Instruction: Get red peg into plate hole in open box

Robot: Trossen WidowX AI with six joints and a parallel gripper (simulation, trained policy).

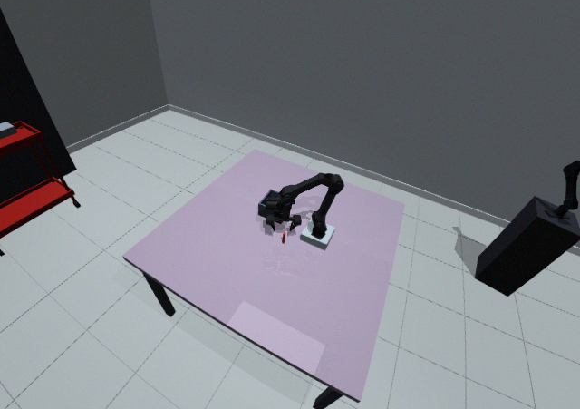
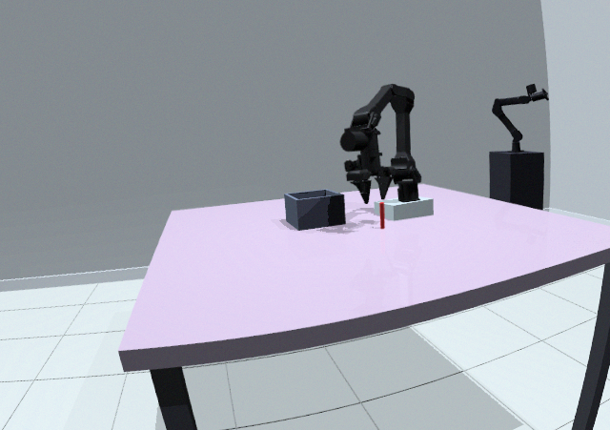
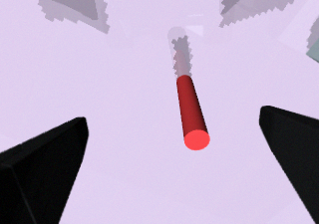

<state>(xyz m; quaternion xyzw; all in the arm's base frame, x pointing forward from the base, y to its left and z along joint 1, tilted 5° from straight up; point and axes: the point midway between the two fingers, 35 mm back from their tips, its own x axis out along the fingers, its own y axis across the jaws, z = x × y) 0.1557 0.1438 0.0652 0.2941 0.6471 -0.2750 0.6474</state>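
My gripper tip is now 40 mm above the red peg and 20 mm past it. The rest, counted from my gripper tip: pale plate (170 mm ahead, 160 mm to the right, 40 mm below); then dark box (170 mm ahead, 160 mm to the right, 60 mm below).
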